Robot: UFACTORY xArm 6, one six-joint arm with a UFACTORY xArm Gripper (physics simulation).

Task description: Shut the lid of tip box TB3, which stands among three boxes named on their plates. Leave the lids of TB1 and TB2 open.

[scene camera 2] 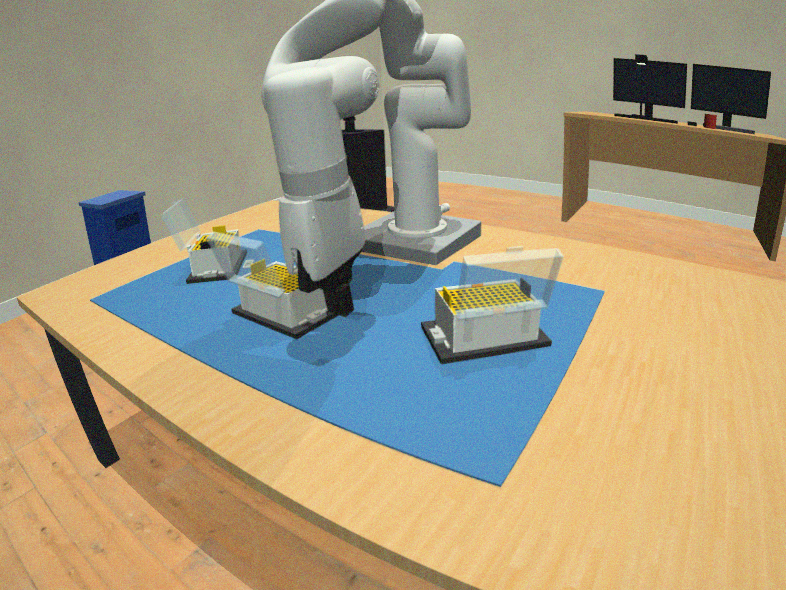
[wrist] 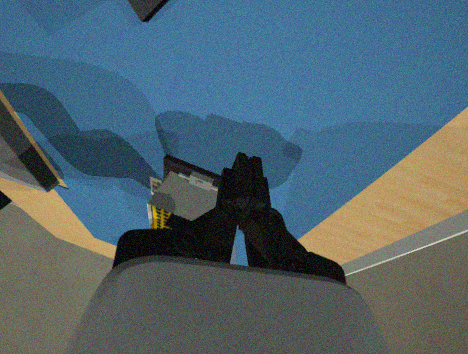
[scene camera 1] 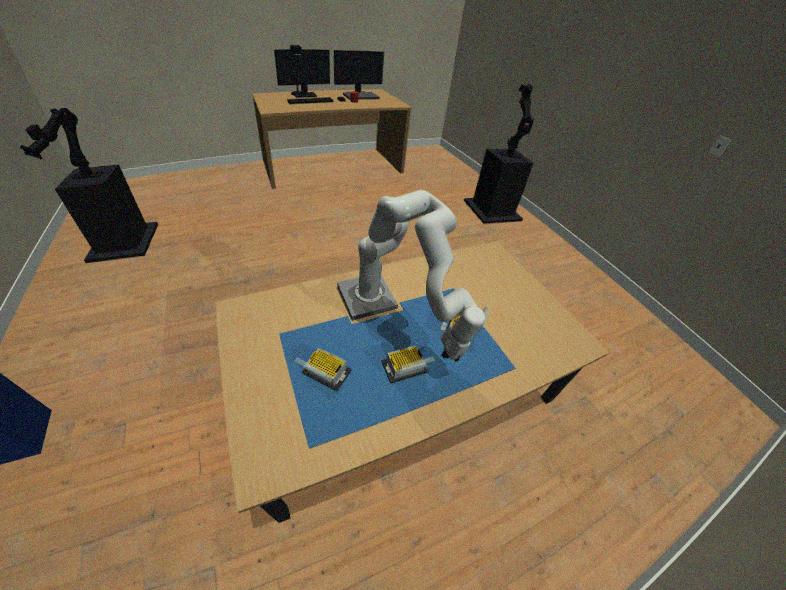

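Seen in the pictures: gripper, fingertip midpoint: (scene camera 2: 341,311) (wrist: 242,169) (scene camera 1: 445,355); arm's base, link origin: (scene camera 2: 417,228) (scene camera 1: 368,292).
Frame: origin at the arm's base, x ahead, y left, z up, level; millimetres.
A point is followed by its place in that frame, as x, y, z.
Note:
Three white tip boxes with yellow racks stand on the blue mat; the names on their plates are unreadable, so I cannot tell which is TB3. The middle box (scene camera 1: 406,362) (scene camera 2: 266,304) @(440, 64, 3) (wrist: 187,197) @(387, 112, 7) has its clear lid (scene camera 2: 222,254) @(482, 28, 87) raised. The left box (scene camera 1: 326,365) (scene camera 2: 209,261) @(396, -199, 6) has its lid (scene camera 2: 180,222) @(402, -302, 75) open. The right box (scene camera 1: 455,320) (scene camera 2: 495,330) @(311, 369, 2) has its lid (scene camera 2: 514,269) @(336, 403, 100) open; the arm partly hides this box in scene camera 1. My gripper (scene camera 1: 451,356) @(420, 207, 25) (scene camera 2: 343,308) @(420, 207, 25) (wrist: 242,169) @(420, 207, 25) is shut and empty, beside the middle box; whether it touches is unclear.
The blue mat (scene camera 1: 355,406) @(519, -166, -30) (scene camera 2: 406,393) @(449, 336, -29) (wrist: 350,65) @(454, 286, -29) lies on the wooden table (scene camera 1: 253,406) @(443, -515, -32) (scene camera 2: 666,381) @(246, 597, -32). The arm's grey base plate (scene camera 1: 355,306) @(70, -75, -2) (scene camera 2: 444,247) @(58, 111, -6) is at the mat's back edge. A desk (scene camera 1: 330,104) (scene camera 2: 666,142) with monitors stands beyond the table.

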